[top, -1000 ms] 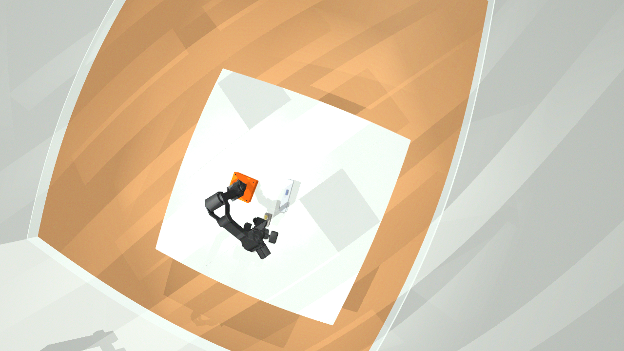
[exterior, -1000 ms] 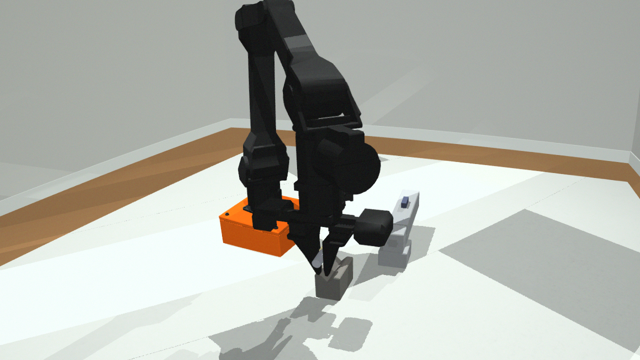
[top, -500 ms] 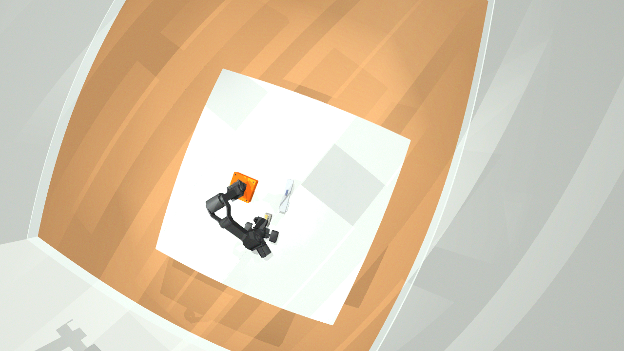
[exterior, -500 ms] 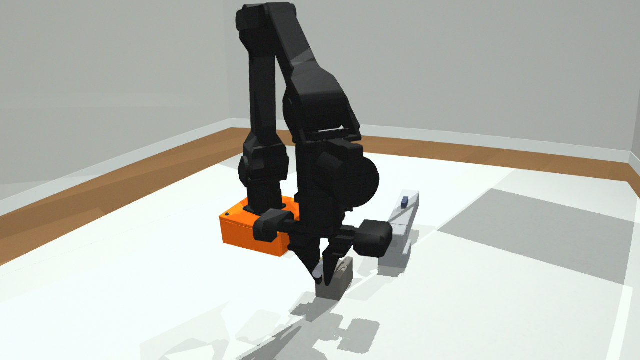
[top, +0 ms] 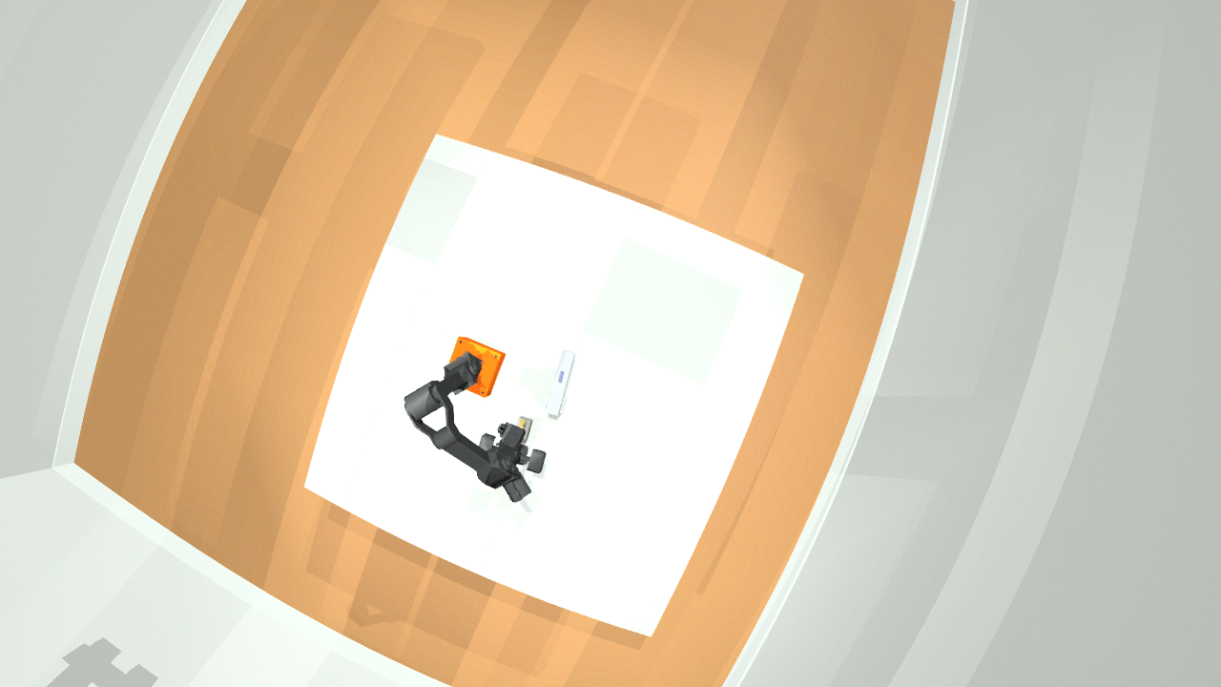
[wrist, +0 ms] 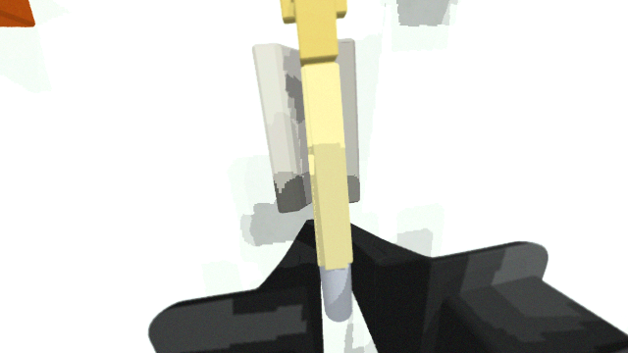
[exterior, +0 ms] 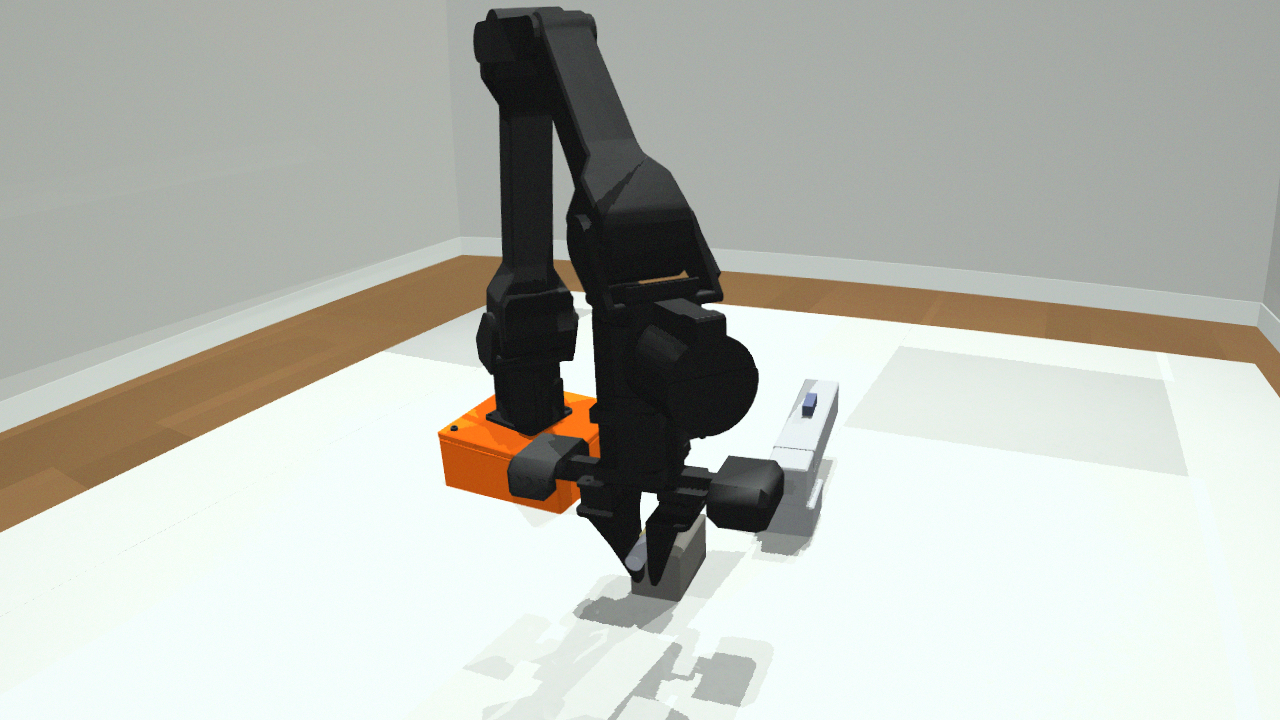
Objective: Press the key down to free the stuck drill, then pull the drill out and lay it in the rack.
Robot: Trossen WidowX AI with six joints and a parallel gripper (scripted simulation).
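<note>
Right now my gripper tip is 40 mm to the right of the drill, 30 mm below it and 10 mm past it. Round my gripper tip: pale grey block (230 mm to the left, 20 mm ahead, 20 mm above); grey v-grooved rack (50 mm to the left, 10 mm below, 10 mm behind); dark blue key (260 mm to the left, 30 mm above, 10 mm ahead).
</note>
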